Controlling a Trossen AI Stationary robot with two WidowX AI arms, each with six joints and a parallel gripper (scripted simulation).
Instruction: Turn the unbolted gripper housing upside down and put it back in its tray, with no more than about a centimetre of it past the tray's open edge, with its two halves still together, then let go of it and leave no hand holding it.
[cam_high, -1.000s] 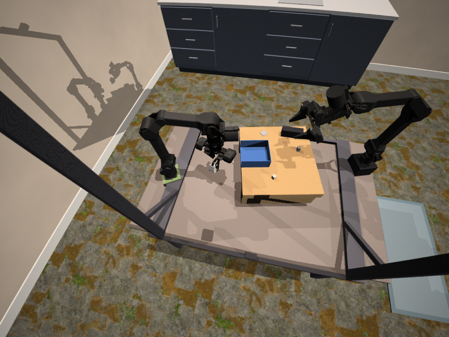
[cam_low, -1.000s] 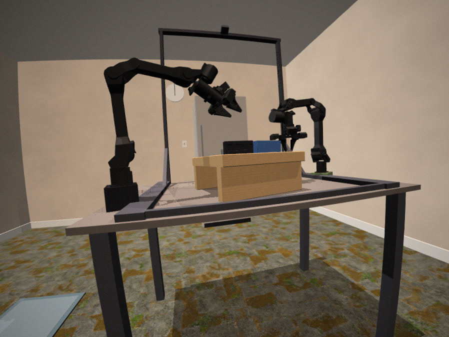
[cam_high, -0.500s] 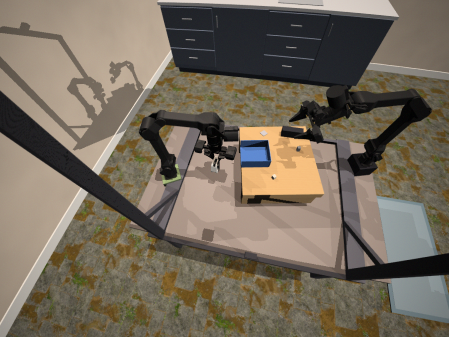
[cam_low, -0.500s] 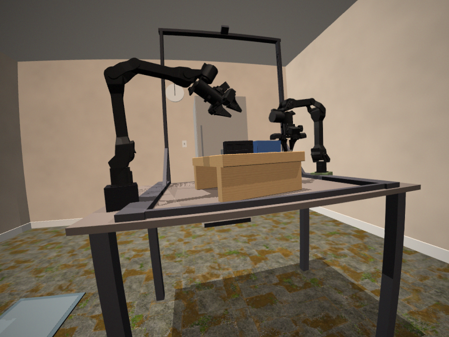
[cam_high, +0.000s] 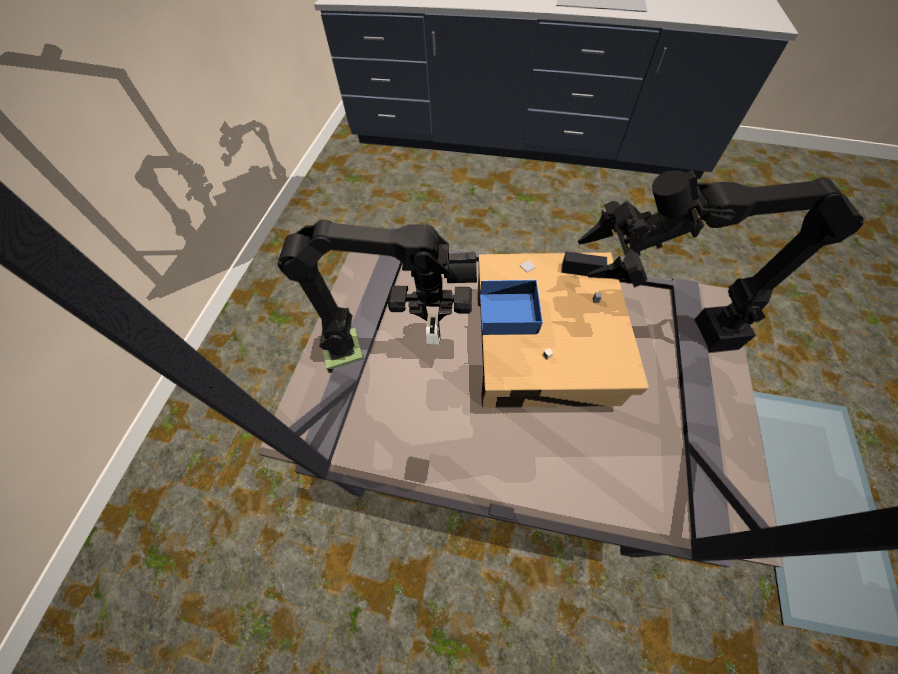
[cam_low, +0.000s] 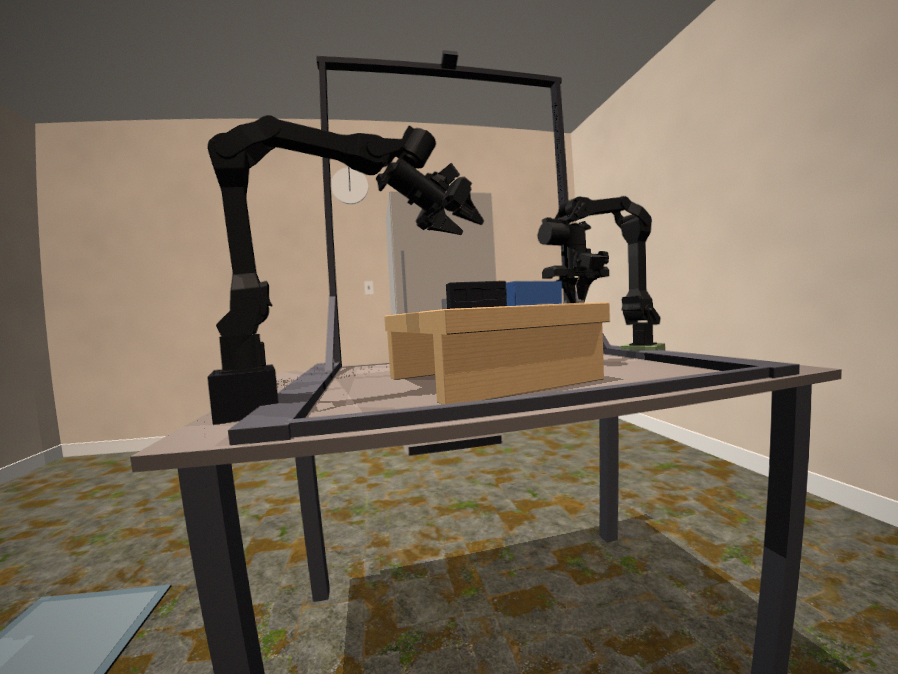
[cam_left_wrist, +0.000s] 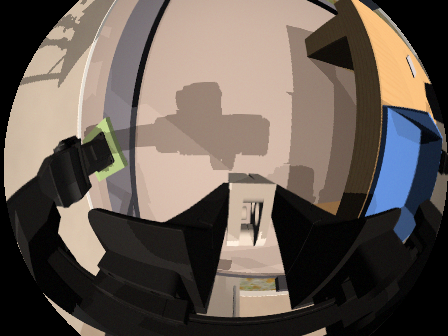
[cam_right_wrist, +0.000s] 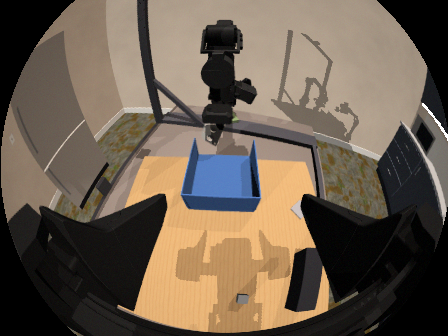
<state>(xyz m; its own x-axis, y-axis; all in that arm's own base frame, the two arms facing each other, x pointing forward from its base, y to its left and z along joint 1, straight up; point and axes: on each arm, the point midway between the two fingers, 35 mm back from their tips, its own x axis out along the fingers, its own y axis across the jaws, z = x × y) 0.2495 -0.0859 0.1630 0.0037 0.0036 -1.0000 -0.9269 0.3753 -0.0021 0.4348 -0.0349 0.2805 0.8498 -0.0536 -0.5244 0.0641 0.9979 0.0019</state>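
My left hand is 50 mm above the white gripper housing, 20 mm past it and 10 mm to the right of it. The rest, counted from my left hand: wooden block: 300 mm to the right, 100 mm below; blue tray: 210 mm to the right, 20 mm below; flat grey plate: 250 mm to the right, 160 mm ahead, 30 mm below.
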